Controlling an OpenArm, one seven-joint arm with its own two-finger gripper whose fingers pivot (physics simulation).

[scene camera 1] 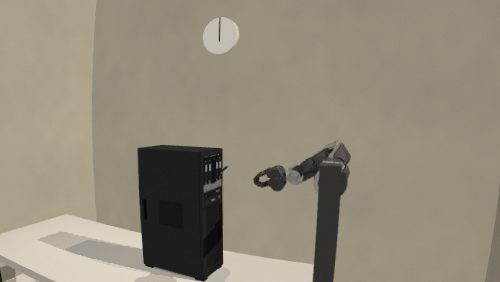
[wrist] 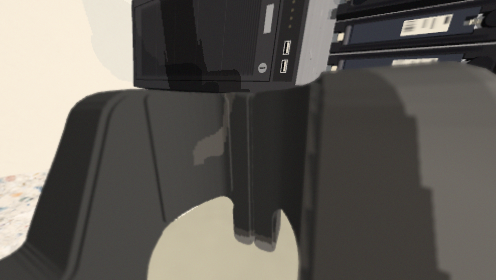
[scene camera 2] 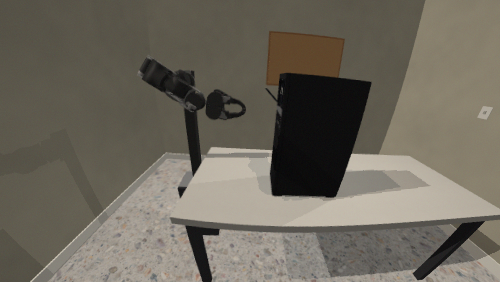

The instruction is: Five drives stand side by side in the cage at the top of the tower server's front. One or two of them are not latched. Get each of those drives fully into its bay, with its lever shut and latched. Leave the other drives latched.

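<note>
The black tower server (scene camera 1: pixel 172 185) (scene camera 2: pixel 320 135) (wrist: pixel 215 40) stands upright on the table. Its drives (scene camera 1: pixel 212 170) (wrist: pixel 425 26) sit side by side in the cage at the top of its front. One lever (scene camera 1: pixel 225 168) (scene camera 2: pixel 270 93) sticks out from the front, toward the cage's right side in scene camera 1; I cannot tell exactly which drive it belongs to. In the wrist view, part of the cage shows at the upper right, partly hidden by a finger. My gripper (scene camera 1: pixel 255 180) (scene camera 2: pixel 244 108) (wrist: pixel 262 166) is shut and empty, apart from the server, in front of it near drive-cage height.
The white table (scene camera 1: pixel 30 245) (scene camera 2: pixel 225 205) bears the server. The arm's dark post (scene camera 1: pixel 327 225) (scene camera 2: pixel 192 135) stands beyond the table's edge on the server's front side. The projecting lever lies between the cage front and my gripper.
</note>
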